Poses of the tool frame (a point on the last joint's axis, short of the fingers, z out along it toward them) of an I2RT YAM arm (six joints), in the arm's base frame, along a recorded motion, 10 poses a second.
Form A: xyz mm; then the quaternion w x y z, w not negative.
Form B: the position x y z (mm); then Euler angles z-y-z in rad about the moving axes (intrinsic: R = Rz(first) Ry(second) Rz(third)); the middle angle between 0 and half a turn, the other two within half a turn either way. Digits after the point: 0 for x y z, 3 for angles.
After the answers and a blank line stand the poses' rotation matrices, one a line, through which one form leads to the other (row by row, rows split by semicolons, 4 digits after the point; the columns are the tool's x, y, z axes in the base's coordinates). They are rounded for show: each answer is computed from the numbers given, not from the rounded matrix.
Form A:
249, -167, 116, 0.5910, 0.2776, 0.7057, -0.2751
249, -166, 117, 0.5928, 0.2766, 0.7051, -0.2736
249, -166, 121, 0.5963, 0.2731, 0.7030, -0.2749
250, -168, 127, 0.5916, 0.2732, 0.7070, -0.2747
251, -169, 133, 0.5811, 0.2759, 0.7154, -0.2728
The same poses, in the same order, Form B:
249, -167, 116, -0.810, 1.721, -0.061
249, -166, 117, -0.806, 1.719, -0.059
249, -166, 121, -0.803, 1.709, -0.061
250, -168, 127, -0.803, 1.720, -0.066
251, -169, 133, -0.807, 1.748, -0.071

-0.1473 0.7169 0.6814; 0.0666 0.6945 -0.7164; -0.9868 -0.0602 -0.1501
-0.1441 0.7145 0.6847; 0.0657 0.6973 -0.7138; -0.9874 -0.0579 -0.1474
-0.1396 0.7119 0.6883; 0.0561 0.6997 -0.7123; -0.9886 -0.0608 -0.1377
-0.1507 0.7114 0.6865; 0.0613 0.6998 -0.7117; -0.9867 -0.0652 -0.1490
-0.1724 0.7118 0.6809; 0.0777 0.6989 -0.7110; -0.9820 -0.0697 -0.1758

